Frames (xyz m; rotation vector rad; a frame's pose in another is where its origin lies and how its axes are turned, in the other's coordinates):
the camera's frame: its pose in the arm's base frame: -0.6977 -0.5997 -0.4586 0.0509 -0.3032 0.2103
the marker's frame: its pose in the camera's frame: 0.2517 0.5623 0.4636 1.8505 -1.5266 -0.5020
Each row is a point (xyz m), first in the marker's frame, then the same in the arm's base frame.
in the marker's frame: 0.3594 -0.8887 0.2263
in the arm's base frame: 0.0889 -0.1895 -0.4753
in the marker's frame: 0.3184 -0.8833 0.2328
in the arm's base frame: 0.0659 -0.1560 -0.4855
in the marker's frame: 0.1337 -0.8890 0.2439
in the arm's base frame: -0.0058 0.0089 -0.5295
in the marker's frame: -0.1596 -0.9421 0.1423
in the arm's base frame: -0.0386 0.3218 -0.5158
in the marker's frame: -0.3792 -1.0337 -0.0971
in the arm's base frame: 0.0407 0.6236 -0.3872
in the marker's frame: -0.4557 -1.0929 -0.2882
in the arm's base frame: 0.1310 0.7714 -0.2612
